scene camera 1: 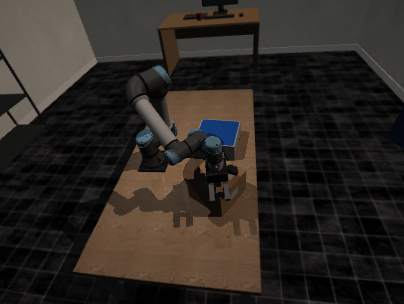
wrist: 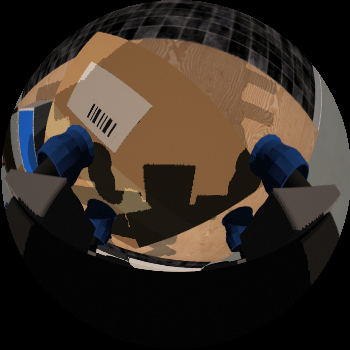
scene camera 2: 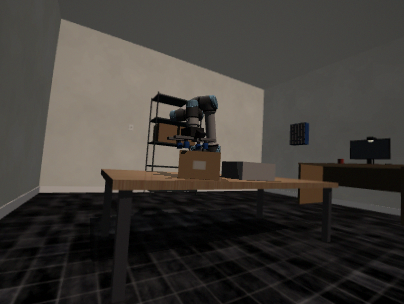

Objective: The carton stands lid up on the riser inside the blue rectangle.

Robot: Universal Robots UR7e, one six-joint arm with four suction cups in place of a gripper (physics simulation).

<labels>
my suction head: holds nothing
a brown carton point(scene camera 1: 197, 184): on the table
a grey riser point(scene camera 2: 240, 170): on the table
</labels>
